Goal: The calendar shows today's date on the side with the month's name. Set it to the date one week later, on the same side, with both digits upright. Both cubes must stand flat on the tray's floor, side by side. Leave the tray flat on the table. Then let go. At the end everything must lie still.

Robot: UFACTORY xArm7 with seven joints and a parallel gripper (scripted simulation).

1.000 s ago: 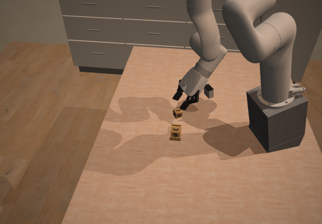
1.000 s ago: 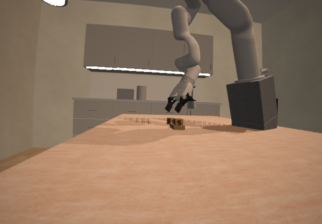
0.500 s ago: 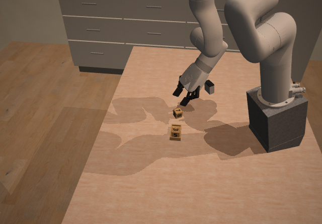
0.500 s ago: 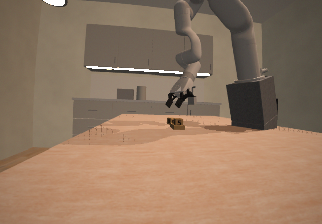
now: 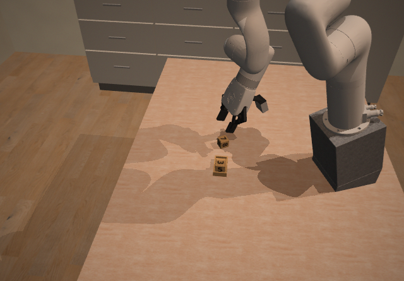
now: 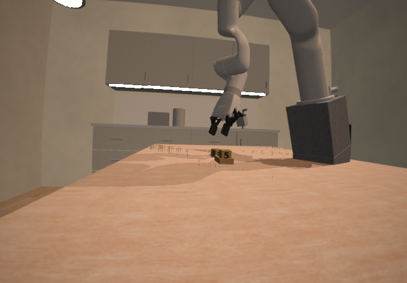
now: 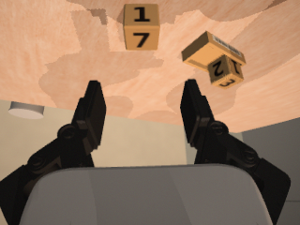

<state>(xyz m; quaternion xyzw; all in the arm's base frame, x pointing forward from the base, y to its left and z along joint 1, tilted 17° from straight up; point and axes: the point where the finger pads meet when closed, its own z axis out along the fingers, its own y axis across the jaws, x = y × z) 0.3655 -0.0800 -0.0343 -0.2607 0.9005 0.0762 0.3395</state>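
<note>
My gripper is now 10 mm short of the wooden cube and 90 mm above it.
</note>
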